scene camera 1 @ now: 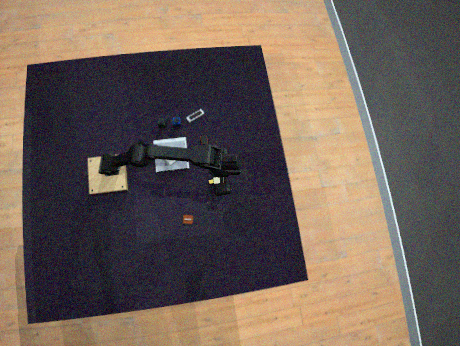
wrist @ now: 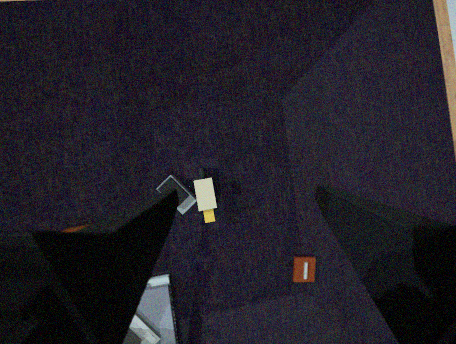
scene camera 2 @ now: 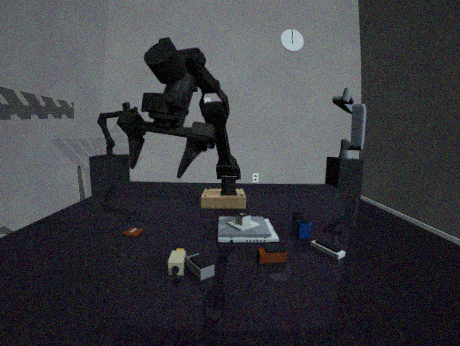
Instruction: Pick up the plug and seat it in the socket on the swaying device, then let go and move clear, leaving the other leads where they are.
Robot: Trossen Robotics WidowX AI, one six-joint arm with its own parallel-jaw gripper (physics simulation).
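The plug, a cream block with a yellow tip, lies on the dark mat; in scene camera 2 its tip points towards the arm's base. The device is a grey plate on a white base. A small grey socket block stands on its top; the arm crosses over the device in scene camera 1. My gripper is open and empty, high above the mat. In the wrist view the plug shows between the fingers, nearer the left one, well below them.
A grey-white bracket lies close beside the plug. An orange tile, an orange-brown block, a blue block, a black block and a white-rimmed piece surround the device.
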